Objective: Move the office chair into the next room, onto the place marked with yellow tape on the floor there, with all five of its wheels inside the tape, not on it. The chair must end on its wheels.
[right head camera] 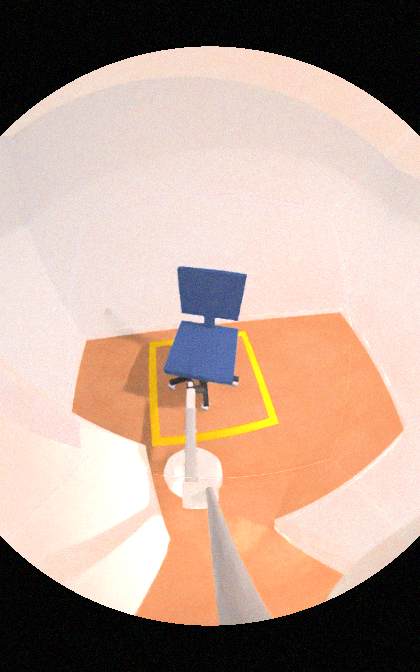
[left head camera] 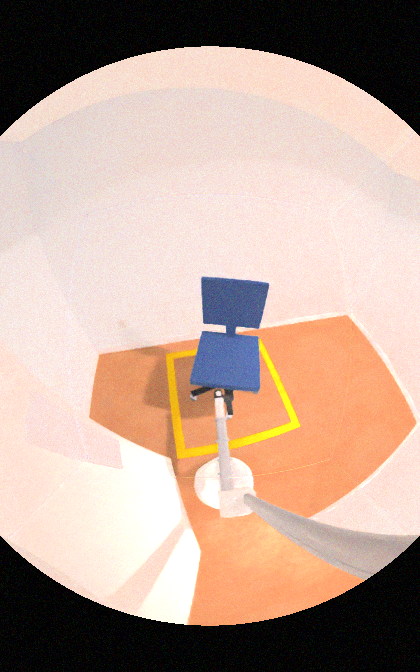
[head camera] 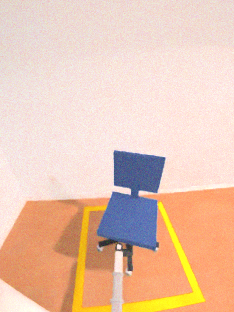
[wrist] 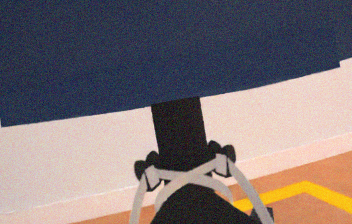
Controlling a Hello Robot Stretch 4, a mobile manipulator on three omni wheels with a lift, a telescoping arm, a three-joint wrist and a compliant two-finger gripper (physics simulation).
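Frame: origin at the robot's base, x ahead, y left, z up, level; metres.
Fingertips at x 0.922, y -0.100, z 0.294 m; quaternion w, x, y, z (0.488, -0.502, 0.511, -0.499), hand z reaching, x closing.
A point is followed by its place in that frame.
The office chair (head camera: 130, 219) @(x 0.829, y -0.095, z 0.442 m) (left head camera: 227, 360) @(x 0.844, y -0.093, z 0.443 m) (right head camera: 204, 351) (wrist: 170, 50) @(x 0.766, y -0.095, z 0.383 m) has a blue seat and backrest and stands upright on its dark wheeled base. The yellow tape (head camera: 184, 260) @(x 0.685, y -0.668, z -0.026 m) (left head camera: 173, 400) @(x 0.749, y 0.381, z -0.026 m) (right head camera: 154, 400) (wrist: 305, 186) @(x 1.408, y -0.560, z -0.027 m) forms a square around it. The wheels that show in the head view are inside the tape; the rear ones are hidden by the seat. In the wrist view, my gripper (wrist: 184, 157) @(x 0.922, y -0.100, z 0.294 m) has a finger pad against each side of the chair's black post (wrist: 180, 127) @(x 0.859, y -0.099, z 0.338 m), below the seat. In the head views, the seat hides the fingertips.
My pale arm (head camera: 117, 282) @(x 0.380, y 0.001, z 0.408 m) (left head camera: 223, 450) @(x 0.218, y 0.000, z 0.412 m) (right head camera: 190, 435) reaches over the front tape line. My white round base (left head camera: 205, 482) @(x 0.015, y 0.123, z 0.187 m) (right head camera: 175, 470) is just in front of the tape. A white wall stands behind the chair, and pale wall edges stand at the lower left and lower right.
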